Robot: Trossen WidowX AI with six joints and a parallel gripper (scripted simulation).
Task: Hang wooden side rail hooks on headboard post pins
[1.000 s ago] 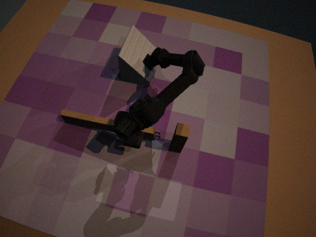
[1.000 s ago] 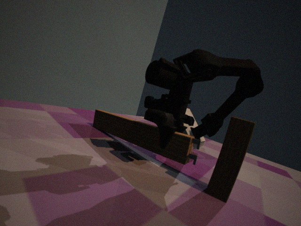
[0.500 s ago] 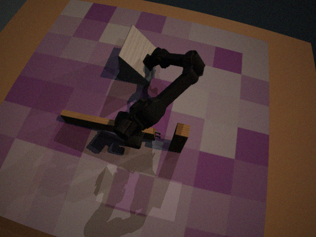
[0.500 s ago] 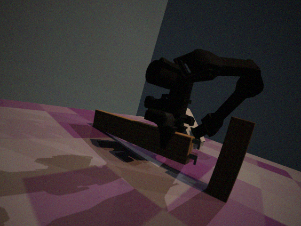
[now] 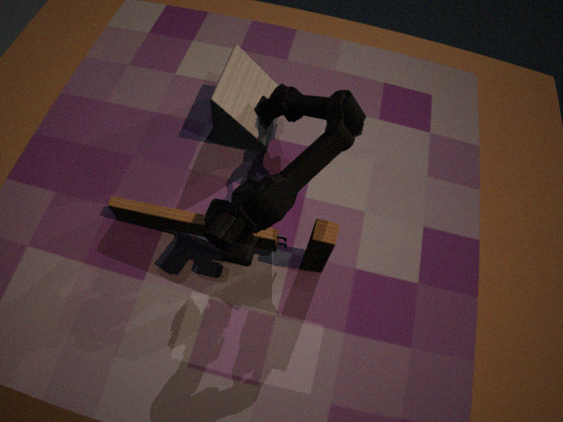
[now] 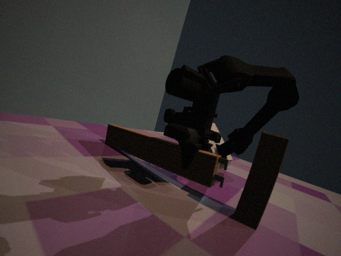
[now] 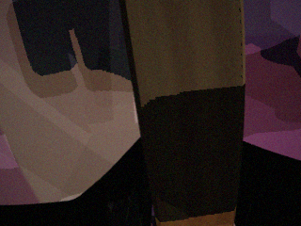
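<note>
Now: gripper tip 16 cm to the right of the headboard post, 4 cm below it and 2 cm past it.
</note>
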